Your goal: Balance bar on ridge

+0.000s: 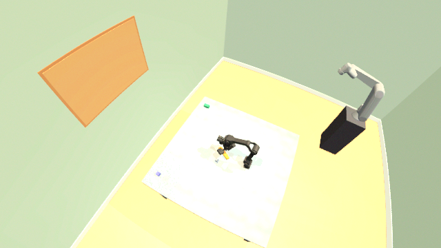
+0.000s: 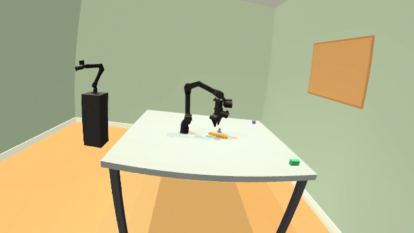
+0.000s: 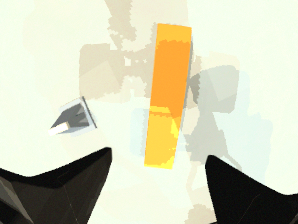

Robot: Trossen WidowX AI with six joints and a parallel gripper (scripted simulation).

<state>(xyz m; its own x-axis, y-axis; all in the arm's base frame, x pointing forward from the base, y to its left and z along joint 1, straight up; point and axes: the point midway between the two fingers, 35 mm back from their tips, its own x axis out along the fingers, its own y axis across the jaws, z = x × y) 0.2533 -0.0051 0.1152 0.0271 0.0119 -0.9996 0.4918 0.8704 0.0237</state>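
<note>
The orange-yellow bar is 70 mm below my gripper tip, 20 mm ahead of it and 10 mm to the right of it. Round my gripper tip: green block: 500 mm to the right, 490 mm ahead, 60 mm below; small purple block: 500 mm to the left, 490 mm ahead, 60 mm below.
</note>
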